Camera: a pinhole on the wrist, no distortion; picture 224 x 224 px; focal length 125.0 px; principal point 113.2 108.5 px. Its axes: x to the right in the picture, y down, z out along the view. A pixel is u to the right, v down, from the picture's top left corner.
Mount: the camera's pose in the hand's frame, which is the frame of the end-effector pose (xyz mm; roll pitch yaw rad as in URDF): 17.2 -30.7 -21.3 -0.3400 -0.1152 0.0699
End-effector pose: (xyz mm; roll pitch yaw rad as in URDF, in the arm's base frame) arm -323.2 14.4 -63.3 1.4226 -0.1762 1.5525
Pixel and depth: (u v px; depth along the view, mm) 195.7 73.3 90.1
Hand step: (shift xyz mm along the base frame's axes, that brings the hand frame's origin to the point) 81.8 64.1 2.1
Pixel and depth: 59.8 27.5 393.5
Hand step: 427.4 -182.7 -124.9
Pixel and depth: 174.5 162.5 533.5
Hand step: 373.6 113.3 466.2
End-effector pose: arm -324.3 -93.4 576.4 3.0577 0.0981 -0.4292
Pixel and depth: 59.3 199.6 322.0
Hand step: -292.5 -196.4 -144.6
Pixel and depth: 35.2 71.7 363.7
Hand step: -257.3 119.4 -303.7
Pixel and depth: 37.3 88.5 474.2
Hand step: -361.4 92.2 -376.6
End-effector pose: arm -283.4 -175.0 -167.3 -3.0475 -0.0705 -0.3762
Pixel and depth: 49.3 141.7 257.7
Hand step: -159.2 -34.9 -201.6
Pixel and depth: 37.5 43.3 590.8
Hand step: -262.6 328.6 -603.1
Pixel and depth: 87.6 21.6 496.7
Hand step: -2.1 272.2 -533.7
